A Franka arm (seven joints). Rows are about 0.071 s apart.
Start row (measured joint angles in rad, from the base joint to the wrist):
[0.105, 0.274, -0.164, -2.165, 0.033, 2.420, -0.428]
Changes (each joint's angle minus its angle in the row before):
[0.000, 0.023, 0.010, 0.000, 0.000, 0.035, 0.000]
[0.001, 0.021, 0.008, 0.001, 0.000, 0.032, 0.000]
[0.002, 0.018, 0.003, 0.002, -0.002, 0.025, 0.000]
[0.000, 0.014, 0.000, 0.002, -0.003, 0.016, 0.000]
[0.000, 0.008, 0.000, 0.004, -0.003, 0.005, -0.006]
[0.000, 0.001, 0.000, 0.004, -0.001, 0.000, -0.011]
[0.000, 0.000, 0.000, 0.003, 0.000, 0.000, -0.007]
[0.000, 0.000, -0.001, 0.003, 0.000, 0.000, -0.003]
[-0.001, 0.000, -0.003, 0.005, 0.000, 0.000, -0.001]
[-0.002, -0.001, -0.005, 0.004, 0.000, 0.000, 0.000]
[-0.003, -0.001, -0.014, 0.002, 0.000, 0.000, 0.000]
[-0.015, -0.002, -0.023, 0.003, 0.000, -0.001, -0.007]
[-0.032, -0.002, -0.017, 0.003, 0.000, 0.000, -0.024]
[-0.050, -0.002, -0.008, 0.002, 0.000, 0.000, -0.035]
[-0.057, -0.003, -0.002, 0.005, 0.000, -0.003, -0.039]
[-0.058, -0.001, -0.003, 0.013, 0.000, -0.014, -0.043]
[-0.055, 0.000, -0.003, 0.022, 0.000, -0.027, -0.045]
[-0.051, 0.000, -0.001, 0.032, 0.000, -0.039, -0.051]
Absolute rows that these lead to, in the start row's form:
[0.105, 0.297, -0.154, -2.165, 0.033, 2.455, -0.428]
[0.106, 0.318, -0.146, -2.164, 0.033, 2.487, -0.428]
[0.108, 0.336, -0.143, -2.162, 0.031, 2.512, -0.428]
[0.108, 0.350, -0.143, -2.160, 0.028, 2.528, -0.428]
[0.108, 0.358, -0.143, -2.156, 0.025, 2.533, -0.434]
[0.108, 0.359, -0.143, -2.152, 0.024, 2.533, -0.445]
[0.108, 0.359, -0.143, -2.149, 0.024, 2.533, -0.452]
[0.108, 0.359, -0.144, -2.146, 0.024, 2.533, -0.455]
[0.107, 0.359, -0.147, -2.141, 0.024, 2.533, -0.456]
[0.105, 0.358, -0.152, -2.137, 0.024, 2.533, -0.456]
[0.102, 0.357, -0.166, -2.135, 0.024, 2.533, -0.456]
[0.087, 0.355, -0.189, -2.132, 0.024, 2.532, -0.463]
[0.055, 0.353, -0.206, -2.129, 0.024, 2.532, -0.487]
[0.005, 0.351, -0.214, -2.127, 0.024, 2.532, -0.522]
[-0.052, 0.348, -0.216, -2.122, 0.024, 2.529, -0.561]
[-0.110, 0.347, -0.219, -2.109, 0.024, 2.515, -0.604]
[-0.165, 0.347, -0.222, -2.087, 0.024, 2.488, -0.649]
[-0.216, 0.347, -0.223, -2.055, 0.024, 2.449, -0.700]

